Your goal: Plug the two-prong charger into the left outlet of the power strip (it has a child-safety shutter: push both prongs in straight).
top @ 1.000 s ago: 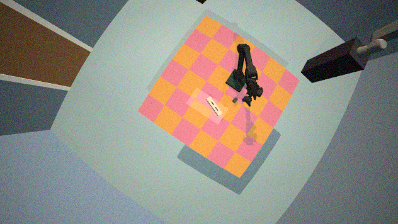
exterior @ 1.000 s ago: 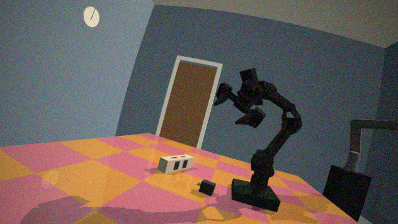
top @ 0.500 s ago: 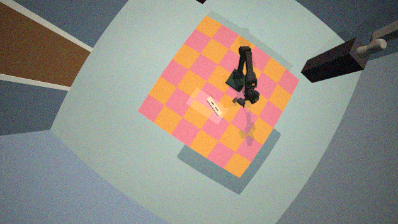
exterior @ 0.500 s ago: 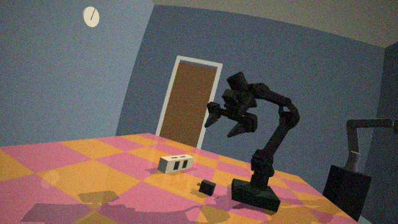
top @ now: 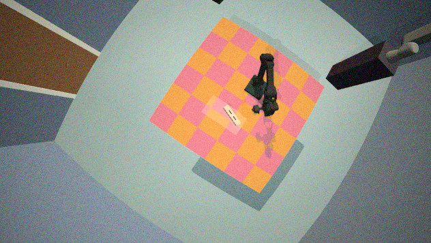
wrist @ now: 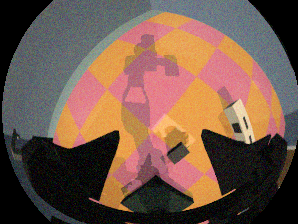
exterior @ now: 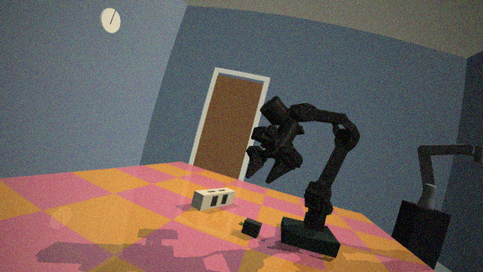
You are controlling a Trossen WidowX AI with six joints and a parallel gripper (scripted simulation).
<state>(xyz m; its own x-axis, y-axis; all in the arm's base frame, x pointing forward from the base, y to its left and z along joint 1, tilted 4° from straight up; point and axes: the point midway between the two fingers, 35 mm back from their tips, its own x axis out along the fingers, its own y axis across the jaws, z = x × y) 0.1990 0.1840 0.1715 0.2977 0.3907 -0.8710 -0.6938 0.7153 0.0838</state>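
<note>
The two-prong charger lies 60 mm to the right of my gripper tip and 150 mm below it.
</note>
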